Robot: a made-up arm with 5 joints.
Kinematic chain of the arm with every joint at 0, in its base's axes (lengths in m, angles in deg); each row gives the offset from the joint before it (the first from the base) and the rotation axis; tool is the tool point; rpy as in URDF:
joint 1: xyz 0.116 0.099 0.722 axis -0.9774 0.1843 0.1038
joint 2: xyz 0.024 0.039 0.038 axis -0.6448 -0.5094 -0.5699
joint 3: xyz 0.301 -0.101 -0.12 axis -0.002 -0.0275 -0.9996
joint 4: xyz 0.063 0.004 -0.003 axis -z
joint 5: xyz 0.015 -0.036 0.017 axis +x
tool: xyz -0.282 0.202 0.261 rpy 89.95 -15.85 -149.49
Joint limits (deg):
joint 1: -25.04..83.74
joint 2: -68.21..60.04
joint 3: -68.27..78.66
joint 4: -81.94..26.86
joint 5: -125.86..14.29
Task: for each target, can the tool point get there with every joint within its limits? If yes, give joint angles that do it. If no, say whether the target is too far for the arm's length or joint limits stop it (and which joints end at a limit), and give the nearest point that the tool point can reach.
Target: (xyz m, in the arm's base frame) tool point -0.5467 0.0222 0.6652
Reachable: no: joint limits stop it (at a limit: joint 1, joint 2, joint 4) | nearest point -0.1701 -0.0151 0.5372 | short by 0.400 m
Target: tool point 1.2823 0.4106 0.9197
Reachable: no: too far | nearest point 0.7871 0.2799 0.8393 | short by 0.518 m
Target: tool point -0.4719 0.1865 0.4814
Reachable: no: joint limits stop it (at a limit: joint 2, joint 4) | nearest point -0.1646 0.1278 0.4383 | short by 0.316 m
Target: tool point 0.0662 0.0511 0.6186
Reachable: yes | joints 41.66 -20.19 -22.78 -18.10 -61.69
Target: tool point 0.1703 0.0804 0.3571
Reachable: yes | joints 33.45 -10.37 31.11 -24.50 -99.74
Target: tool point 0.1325 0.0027 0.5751
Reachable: yes | joints -1.05 -35.57 -18.64 -46.43 -54.98
